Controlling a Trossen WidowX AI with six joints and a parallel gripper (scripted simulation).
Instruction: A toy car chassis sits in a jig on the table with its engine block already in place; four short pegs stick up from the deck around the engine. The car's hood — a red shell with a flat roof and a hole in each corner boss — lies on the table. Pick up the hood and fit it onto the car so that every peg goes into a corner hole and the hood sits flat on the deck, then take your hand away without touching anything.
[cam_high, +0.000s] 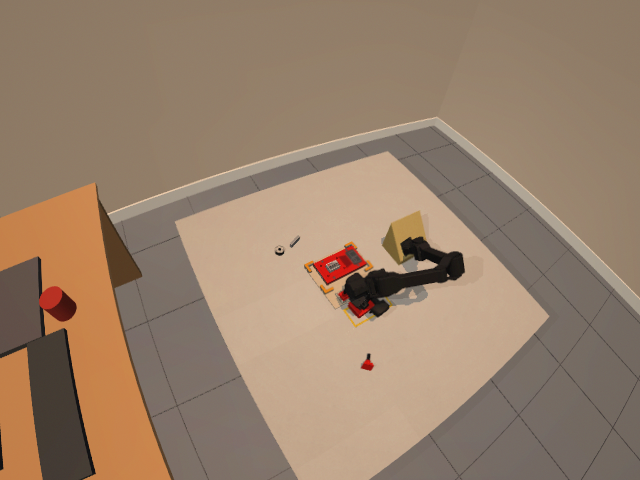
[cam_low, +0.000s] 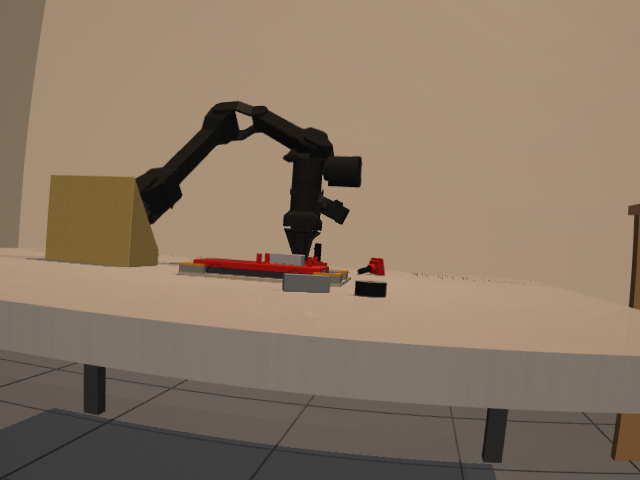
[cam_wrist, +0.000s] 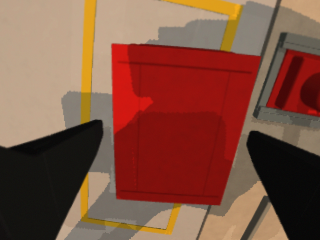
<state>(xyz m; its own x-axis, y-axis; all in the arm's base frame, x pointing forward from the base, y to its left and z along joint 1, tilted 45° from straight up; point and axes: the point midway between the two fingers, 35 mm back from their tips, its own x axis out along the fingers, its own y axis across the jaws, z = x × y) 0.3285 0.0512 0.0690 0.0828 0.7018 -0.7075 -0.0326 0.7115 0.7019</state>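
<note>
Now: gripper tip right at the red hood. Round my gripper tip: black wheel (130 mm ahead, 390 mm to the right, 10 mm below); then engine block (190 mm to the right, 10 mm above).
</note>
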